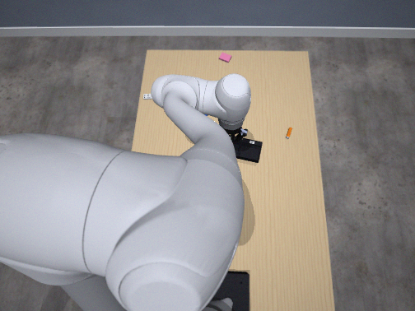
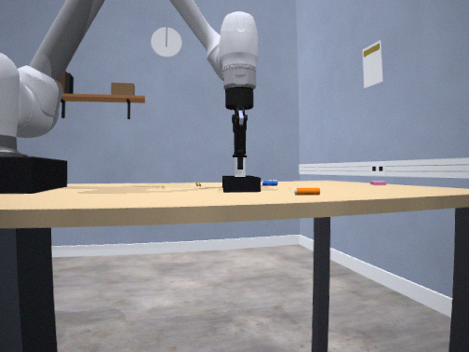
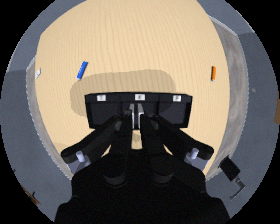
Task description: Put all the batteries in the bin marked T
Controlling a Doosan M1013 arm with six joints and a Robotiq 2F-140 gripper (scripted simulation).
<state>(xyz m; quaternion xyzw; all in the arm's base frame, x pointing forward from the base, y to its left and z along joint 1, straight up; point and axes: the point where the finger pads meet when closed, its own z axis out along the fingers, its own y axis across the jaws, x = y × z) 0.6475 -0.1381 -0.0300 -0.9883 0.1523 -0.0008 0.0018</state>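
My hand is 1 cm past the black bin, 1 cm to the left of it and 3 cm above it. Also, from my hand: blue battery: 14 cm ahead, 10 cm to the left, 4 cm below; then orange battery: 4 cm ahead, 26 cm to the right, 4 cm below; then small brass piece: 7 cm behind, 18 cm to the left, 4 cm below.
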